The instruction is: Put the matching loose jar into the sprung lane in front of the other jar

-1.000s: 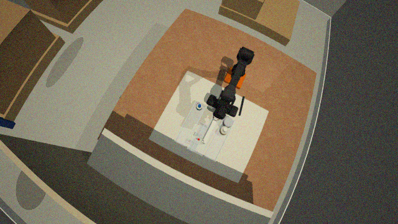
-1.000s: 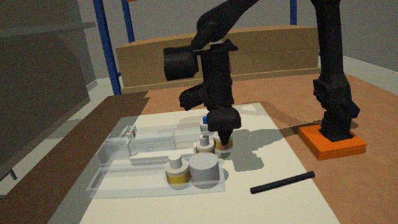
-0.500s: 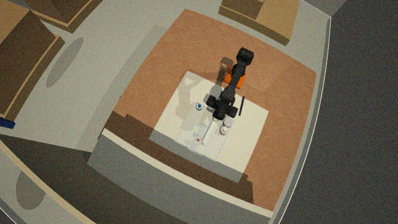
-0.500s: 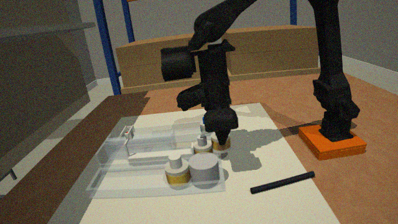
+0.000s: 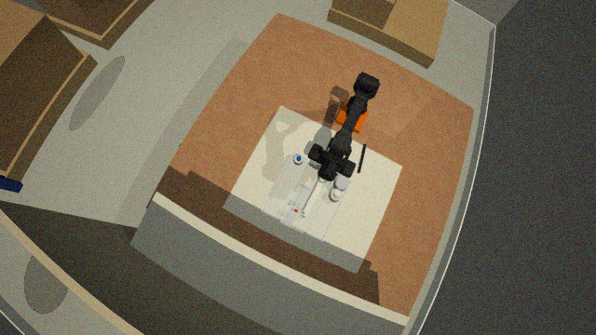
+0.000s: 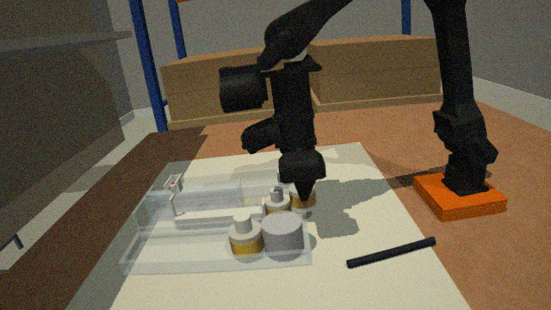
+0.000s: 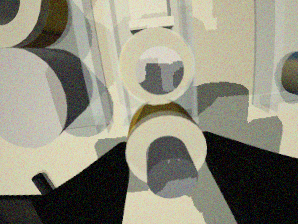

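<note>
Right now my gripper tip is 4 cm short of the wide grey cylinder, 8 cm to the right of it and 2 cm above it. Round my gripper tip: black rod (11 cm behind, 13 cm to the left, 4 cm below); then pusher plate (15 cm ahead, 4 cm to the right); then yellow-banded jar (10 cm ahead, 7 cm to the left, 1 cm below).
</note>
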